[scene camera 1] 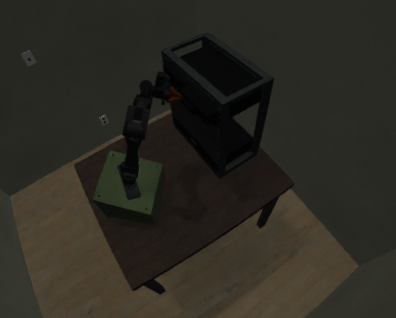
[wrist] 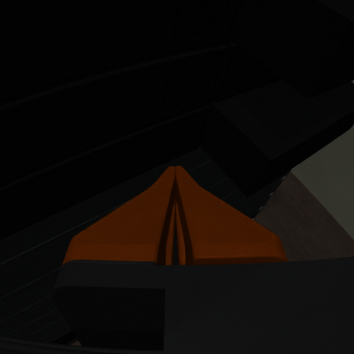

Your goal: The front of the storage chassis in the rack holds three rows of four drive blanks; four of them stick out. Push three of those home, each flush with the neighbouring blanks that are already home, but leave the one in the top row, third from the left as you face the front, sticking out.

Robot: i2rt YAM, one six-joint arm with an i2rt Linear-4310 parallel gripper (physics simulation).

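Pixels of known places: gripper, fingertip midpoint: (scene camera 1: 183, 98); arm's base, link origin: (scene camera 1: 128, 181).
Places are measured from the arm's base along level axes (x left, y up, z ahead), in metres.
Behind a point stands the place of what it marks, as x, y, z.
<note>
The storage chassis (wrist: 100, 125) fills the upper left of the wrist view as a very dark front with faint row edges. Two dark block shapes stick out at the right of it: a lower drive blank (wrist: 285, 117) and, above it, another drive blank (wrist: 295, 45). The rows and columns of these are too dark to tell, and the other blanks cannot be told apart. My gripper (scene camera 1: 180, 94) @(0.154, 0.265, 0.402) (wrist: 174, 177) is shut and empty, its orange fingertips together in front of the chassis, to the left of and below the lower block in the wrist view. Contact cannot be seen.
The rack (scene camera 1: 223, 140) @(-0.109, 0.177, 0.484) stands at the back of the brown table (scene camera 1: 230, 192) @(-0.212, -0.184, 0.488). The arm rises from a green base box (scene camera 1: 112, 187) @(-0.012, 0.022, -0.089) at the left. Below the chassis front, the wrist view shows a dark lined surface (wrist: 45, 255), with brown table (wrist: 312, 220) at the right.
</note>
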